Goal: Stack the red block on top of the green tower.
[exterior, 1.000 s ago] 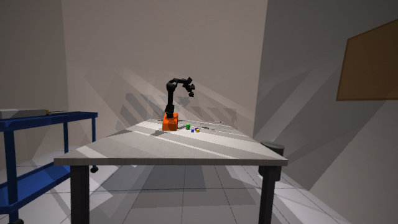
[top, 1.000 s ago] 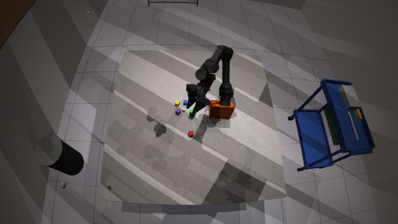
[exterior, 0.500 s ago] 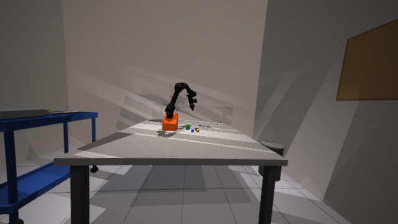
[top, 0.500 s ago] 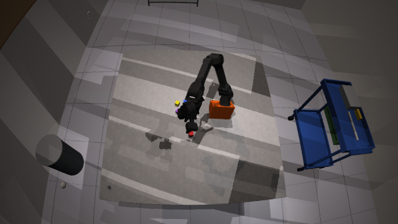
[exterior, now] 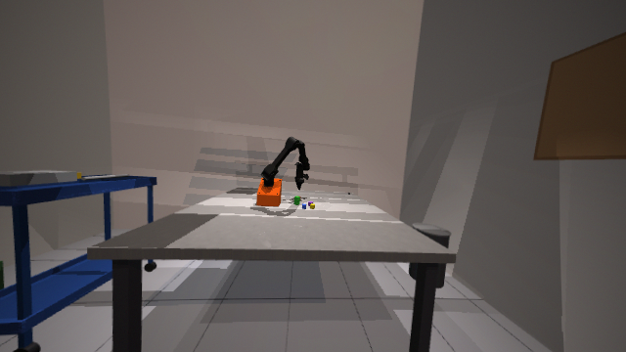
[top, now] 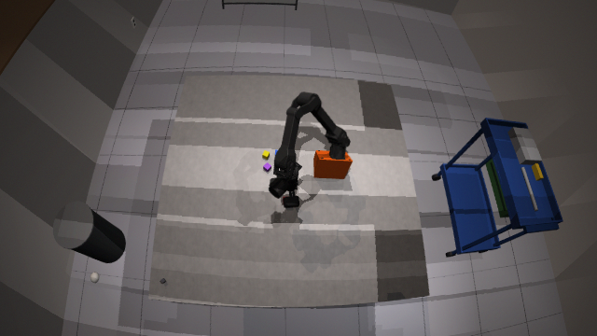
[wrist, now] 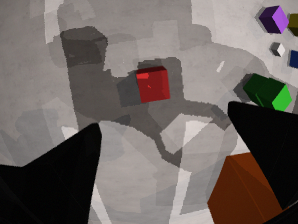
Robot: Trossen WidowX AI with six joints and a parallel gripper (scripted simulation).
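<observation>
Now: the red block 8 cm below my gripper tip. The rest, counted from my gripper tip: purple block: 17 cm to the right, 10 cm ahead, 8 cm below; blue block: 25 cm to the right, 8 cm below, 5 cm ahead; yellow block: 24 cm to the right, 11 cm ahead, 8 cm below.
</observation>
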